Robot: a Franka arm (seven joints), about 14 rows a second.
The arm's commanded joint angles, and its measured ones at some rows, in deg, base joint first. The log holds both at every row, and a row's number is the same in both.
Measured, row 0:
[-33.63 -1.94 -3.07 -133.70 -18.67 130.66 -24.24]
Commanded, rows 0 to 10:
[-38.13 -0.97 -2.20 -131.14 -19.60 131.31 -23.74]
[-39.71 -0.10 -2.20 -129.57 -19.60 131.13 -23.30]
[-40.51 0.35 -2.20 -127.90 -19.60 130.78 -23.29]
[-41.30 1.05 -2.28 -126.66 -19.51 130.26 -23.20]
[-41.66 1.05 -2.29 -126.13 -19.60 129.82 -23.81]
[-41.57 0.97 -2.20 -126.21 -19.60 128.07 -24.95]
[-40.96 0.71 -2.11 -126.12 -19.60 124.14 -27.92]
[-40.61 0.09 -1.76 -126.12 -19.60 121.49 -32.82]
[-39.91 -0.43 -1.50 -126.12 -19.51 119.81 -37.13]
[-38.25 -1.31 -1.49 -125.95 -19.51 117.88 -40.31]
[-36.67 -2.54 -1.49 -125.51 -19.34 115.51 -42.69]
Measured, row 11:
[-39.49 -0.12 -1.63 -126.61 -19.02 120.36 -37.89]
